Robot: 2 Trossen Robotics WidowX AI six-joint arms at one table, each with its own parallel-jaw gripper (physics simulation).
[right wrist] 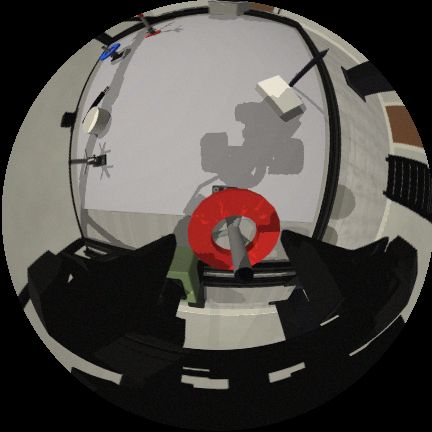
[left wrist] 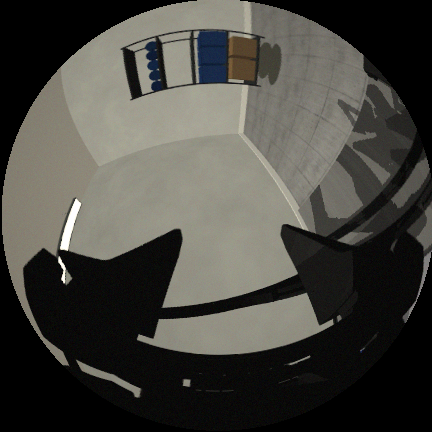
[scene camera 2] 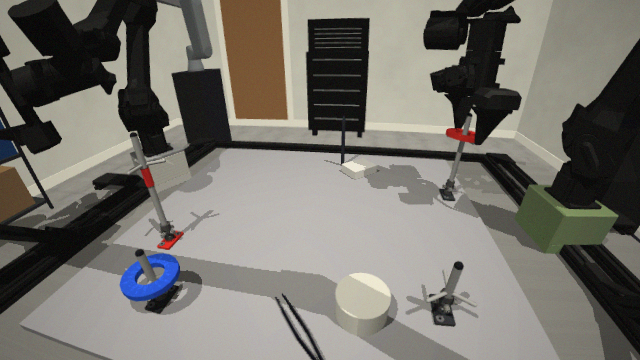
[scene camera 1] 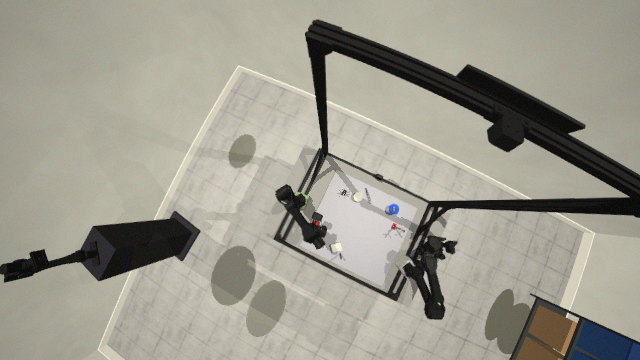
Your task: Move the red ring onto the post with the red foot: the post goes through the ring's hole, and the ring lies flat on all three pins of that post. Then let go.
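Seen in the pictures: left gripper, between the fingertips: [left wrist: 232, 232] [scene camera 1: 451, 240]; right gripper, between the fingertips: [right wrist: 229, 237] [scene camera 2: 466, 137]; left arm's base, origin of its link: [scene camera 2: 156, 150] [scene camera 1: 408, 268]; right arm's base, origin of its link: [right wrist: 168, 287] [scene camera 2: 571, 198] [scene camera 1: 299, 200].
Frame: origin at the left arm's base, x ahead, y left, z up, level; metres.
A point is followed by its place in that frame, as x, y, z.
The red ring [scene camera 1: 317, 223] @[0.619, 0.313, 0.069] [scene camera 2: 451, 134] @[0.594, 0.312, 0.068] [right wrist: 202, 215] @[0.610, 0.312, 0.069] is around the upper part of a tall grey post [scene camera 2: 456, 162] @[0.612, 0.332, 0.007] with a dark foot [scene camera 2: 447, 194] @[0.611, 0.323, -0.066]; its pins are mostly hidden. My right gripper [scene camera 2: 468, 136] @[0.619, 0.340, 0.060] [right wrist: 229, 237] @[0.619, 0.340, 0.060] is open, with its fingers on both sides of the ring and nothing gripped. The tall post with the red foot [scene camera 2: 170, 240] @[0.276, -0.107, -0.066] [right wrist: 153, 33] stands at the left in scene camera 2, with pins near its top above a red band [scene camera 2: 147, 177] @[0.271, -0.104, 0.053] and no ring on it. My left gripper [left wrist: 232, 232] @[0.066, -0.286, 0.175] is open and empty, far outside the work area.
A blue ring [scene camera 1: 394, 209] [scene camera 2: 128, 287] [right wrist: 105, 56] is on a shorter post near the red foot. A short bare post [scene camera 2: 454, 280] @[0.679, 0.032, -0.007], a cream cylinder [scene camera 2: 362, 305] @[0.601, -0.032, -0.038], black tweezers [scene camera 2: 298, 325] @[0.544, -0.079, -0.073] and a cream block [scene camera 2: 356, 170] @[0.406, 0.285, -0.053] [right wrist: 277, 92] @[0.402, 0.313, -0.053] with a dark rod stand or lie on the mat.
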